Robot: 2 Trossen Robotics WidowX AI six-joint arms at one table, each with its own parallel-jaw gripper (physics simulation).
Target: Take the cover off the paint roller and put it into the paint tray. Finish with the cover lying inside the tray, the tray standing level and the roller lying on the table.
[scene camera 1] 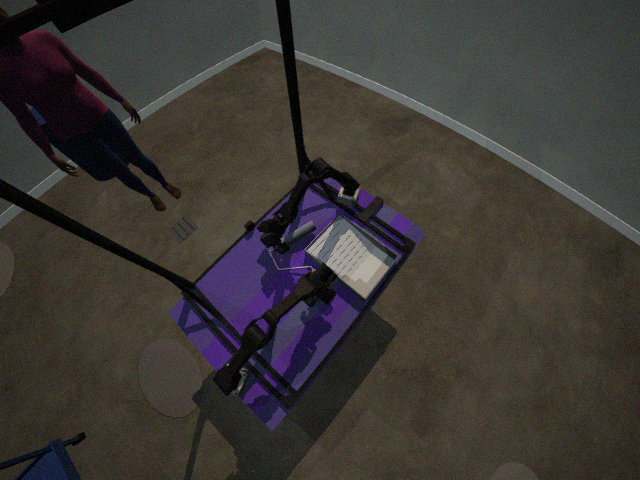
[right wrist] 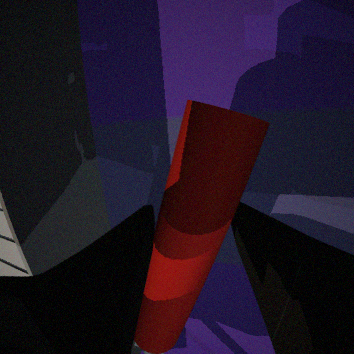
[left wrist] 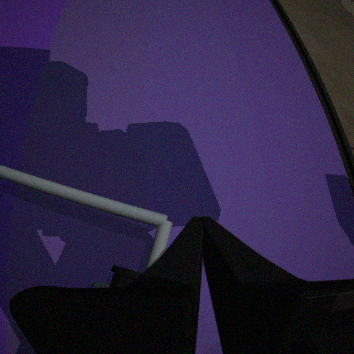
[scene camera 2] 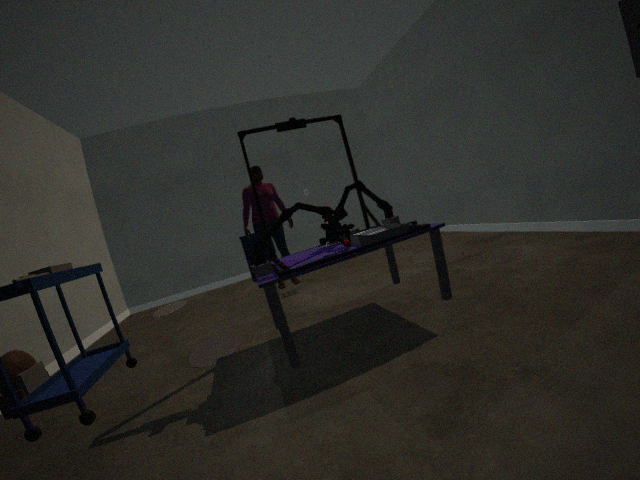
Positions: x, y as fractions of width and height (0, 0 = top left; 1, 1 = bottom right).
Scene:
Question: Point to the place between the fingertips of the left gripper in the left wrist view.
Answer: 0.57, 0.63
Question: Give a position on a white paint tray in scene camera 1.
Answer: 0.56, 0.54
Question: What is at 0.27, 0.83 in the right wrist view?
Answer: The right gripper.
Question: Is the left gripper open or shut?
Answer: Shut.

